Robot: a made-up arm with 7 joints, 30 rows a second.
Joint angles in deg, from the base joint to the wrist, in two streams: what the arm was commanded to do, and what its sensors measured. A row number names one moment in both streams.
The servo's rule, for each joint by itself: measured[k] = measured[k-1] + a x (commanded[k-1-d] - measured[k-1]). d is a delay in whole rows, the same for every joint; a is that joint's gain. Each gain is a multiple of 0.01, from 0.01 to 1. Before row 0 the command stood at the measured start. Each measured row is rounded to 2 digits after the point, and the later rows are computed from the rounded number. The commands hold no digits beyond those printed.
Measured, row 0:
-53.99, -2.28, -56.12, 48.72, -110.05, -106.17, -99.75
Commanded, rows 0 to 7:
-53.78, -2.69, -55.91, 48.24, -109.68, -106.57, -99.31
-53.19, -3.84, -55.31, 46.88, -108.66, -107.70, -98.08
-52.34, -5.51, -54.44, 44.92, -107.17, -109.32, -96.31
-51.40, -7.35, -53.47, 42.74, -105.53, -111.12, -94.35
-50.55, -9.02, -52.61, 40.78, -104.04, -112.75, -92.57
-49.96, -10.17, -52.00, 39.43, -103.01, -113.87, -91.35
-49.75, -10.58, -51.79, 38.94, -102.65, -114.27, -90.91
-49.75, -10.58, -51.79, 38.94, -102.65, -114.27, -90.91
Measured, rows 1 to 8:
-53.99, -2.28, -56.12, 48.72, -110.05, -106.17, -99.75
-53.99, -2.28, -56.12, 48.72, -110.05, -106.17, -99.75
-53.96, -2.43, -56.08, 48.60, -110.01, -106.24, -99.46
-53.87, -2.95, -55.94, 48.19, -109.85, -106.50, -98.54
-53.69, -3.90, -55.67, 47.41, -109.53, -107.01, -97.05
-53.42, -5.18, -55.27, 46.29, -109.05, -107.75, -95.24
-53.08, -6.60, -54.79, 44.97, -108.45, -108.65, -93.45
-52.71, -7.92, -54.29, 43.64, -107.80, -109.59, -92.04
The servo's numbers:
d 2
a 0.12 0.37 0.18 0.24 0.12 0.18 0.67

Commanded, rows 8 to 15:
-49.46, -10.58, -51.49, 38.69, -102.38, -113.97, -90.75
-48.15, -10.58, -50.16, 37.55, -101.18, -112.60, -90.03
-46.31, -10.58, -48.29, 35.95, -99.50, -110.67, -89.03
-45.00, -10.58, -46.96, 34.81, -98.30, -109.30, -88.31
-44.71, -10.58, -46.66, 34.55, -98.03, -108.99, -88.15
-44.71, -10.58, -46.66, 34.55, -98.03, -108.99, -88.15
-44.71, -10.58, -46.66, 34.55, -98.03, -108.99, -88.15
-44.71, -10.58, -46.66, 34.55, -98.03, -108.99, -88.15
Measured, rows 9 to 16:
-52.35, -8.90, -53.84, 42.51, -107.18, -110.43, -91.28
-52.04, -9.52, -53.47, 41.65, -106.64, -111.12, -91.03
-51.73, -9.91, -53.11, 40.94, -106.13, -111.63, -90.84
-51.30, -10.16, -52.58, 40.13, -105.54, -111.80, -90.30
-50.70, -10.32, -51.81, 39.13, -104.82, -111.60, -89.45
-50.02, -10.42, -50.94, 38.09, -104.04, -111.19, -88.69
-49.38, -10.48, -50.17, 37.24, -103.32, -110.79, -88.33
-48.82, -10.52, -49.54, 36.59, -102.69, -110.47, -88.21

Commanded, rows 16 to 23:
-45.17, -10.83, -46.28, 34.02, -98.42, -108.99, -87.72
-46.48, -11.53, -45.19, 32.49, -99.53, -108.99, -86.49
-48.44, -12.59, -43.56, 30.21, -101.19, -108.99, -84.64
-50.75, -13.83, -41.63, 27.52, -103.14, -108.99, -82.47
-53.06, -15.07, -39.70, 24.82, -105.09, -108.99, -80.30
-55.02, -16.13, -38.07, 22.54, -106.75, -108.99, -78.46
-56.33, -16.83, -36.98, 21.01, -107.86, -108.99, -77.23
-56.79, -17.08, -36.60, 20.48, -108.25, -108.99, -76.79
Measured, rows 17 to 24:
-48.33, -10.54, -49.02, 36.10, -102.13, -110.20, -88.17
-47.90, -10.55, -48.60, 35.73, -101.64, -109.98, -88.16
-47.57, -10.65, -48.18, 35.32, -101.25, -109.80, -87.87
-47.44, -10.98, -47.64, 34.64, -101.04, -109.65, -86.95
-47.56, -11.58, -46.91, 33.58, -101.06, -109.53, -85.40
-47.94, -12.41, -45.96, 32.13, -101.31, -109.43, -83.44
-48.55, -13.39, -44.83, 30.38, -101.76, -109.35, -81.34
-49.33, -14.40, -43.61, 28.50, -102.36, -109.29, -79.41

